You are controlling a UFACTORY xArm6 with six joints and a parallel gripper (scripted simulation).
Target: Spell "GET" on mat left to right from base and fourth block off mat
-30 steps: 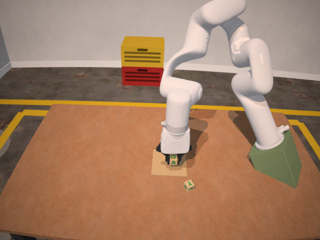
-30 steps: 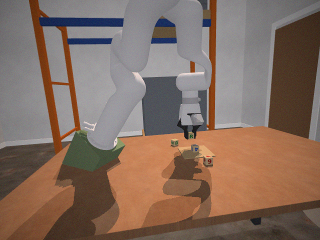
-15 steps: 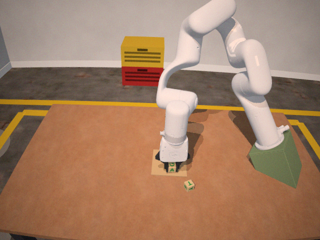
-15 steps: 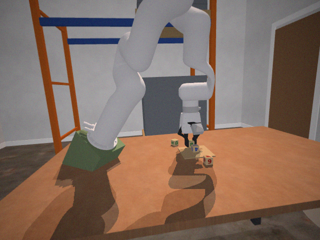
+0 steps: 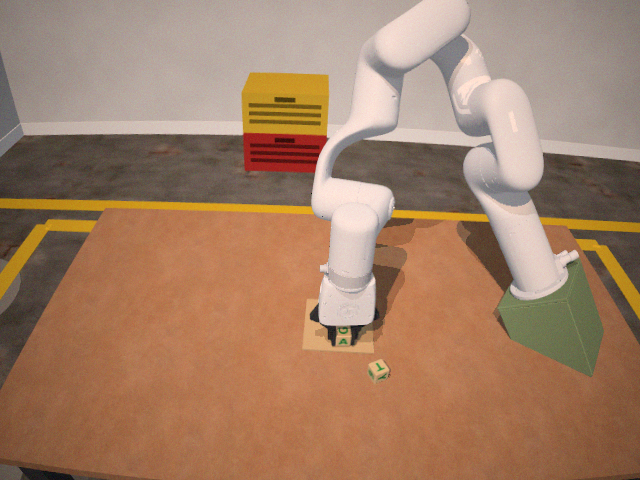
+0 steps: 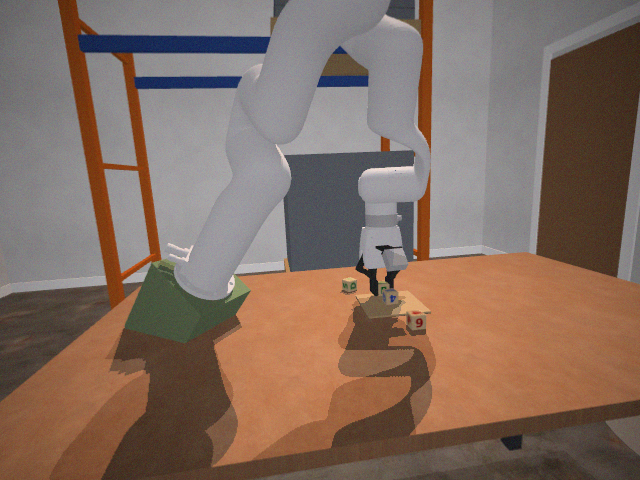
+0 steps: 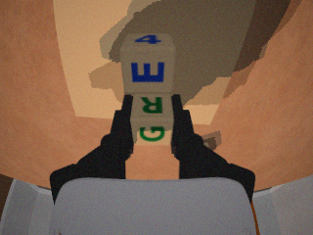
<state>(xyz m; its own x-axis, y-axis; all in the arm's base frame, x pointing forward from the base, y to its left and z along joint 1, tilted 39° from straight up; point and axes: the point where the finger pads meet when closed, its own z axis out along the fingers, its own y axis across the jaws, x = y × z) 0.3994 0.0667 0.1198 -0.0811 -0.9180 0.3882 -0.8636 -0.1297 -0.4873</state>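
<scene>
The g block is 10 mm below my hand. From my hand the other things lie so: tan mat (50 mm to the right, 30 mm below); e block (50 mm to the right, 10 mm below); t block (50 mm behind, 90 mm to the left, 20 mm below).
</scene>
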